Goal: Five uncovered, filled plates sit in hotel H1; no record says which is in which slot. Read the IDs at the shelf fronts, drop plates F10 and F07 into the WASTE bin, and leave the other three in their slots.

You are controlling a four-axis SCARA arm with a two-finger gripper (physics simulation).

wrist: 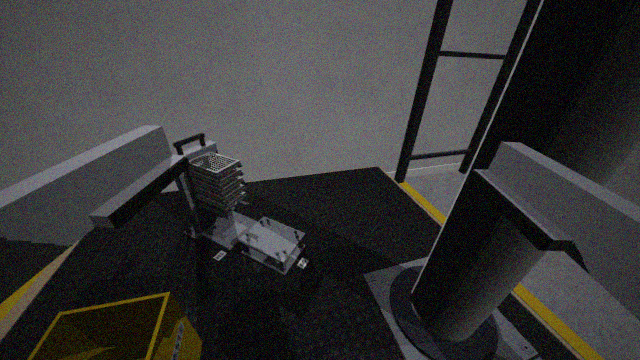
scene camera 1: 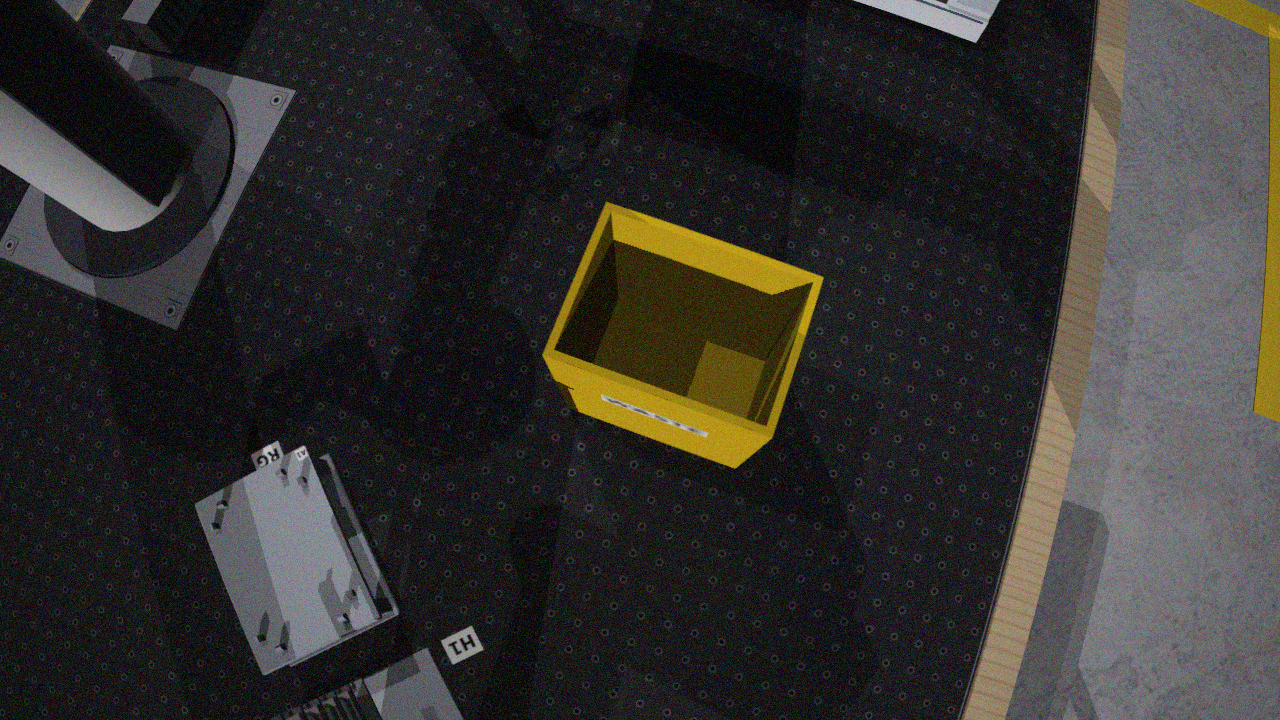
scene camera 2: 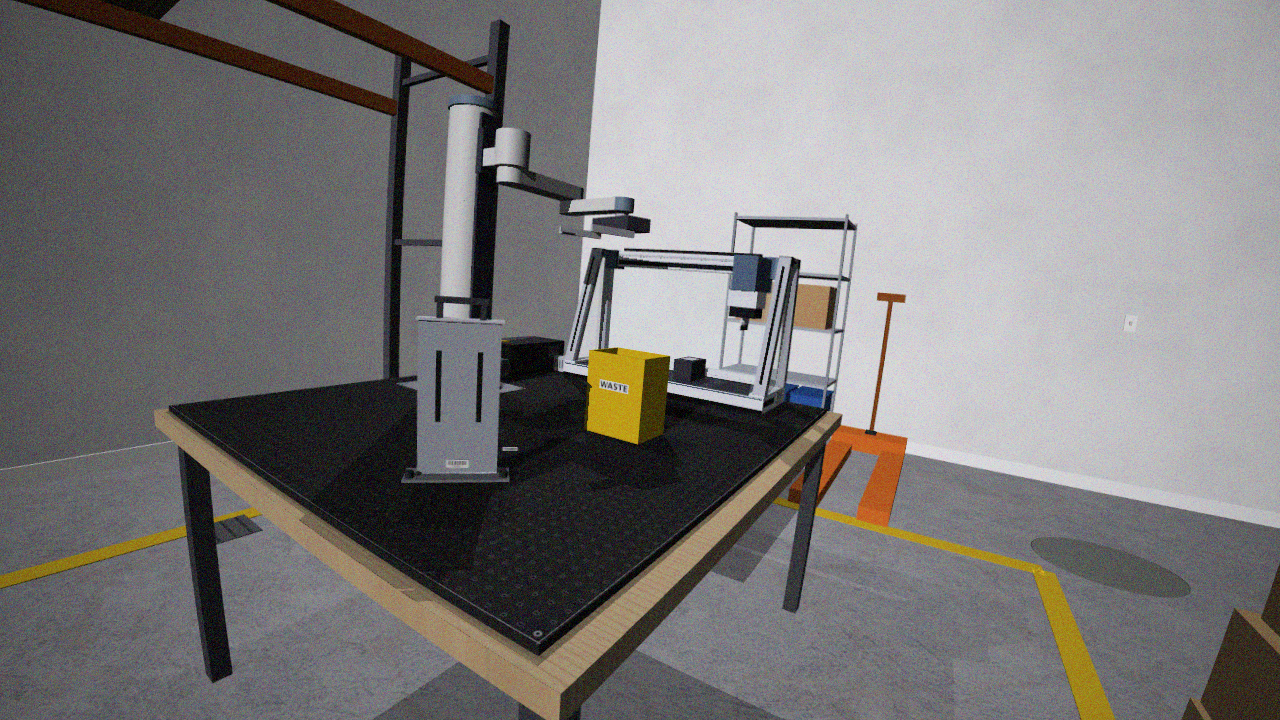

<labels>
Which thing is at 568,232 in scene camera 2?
My gripper.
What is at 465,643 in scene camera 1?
An H1 tag.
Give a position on a hotel H1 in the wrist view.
201,219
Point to a dark box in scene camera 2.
At 541,345
</labels>
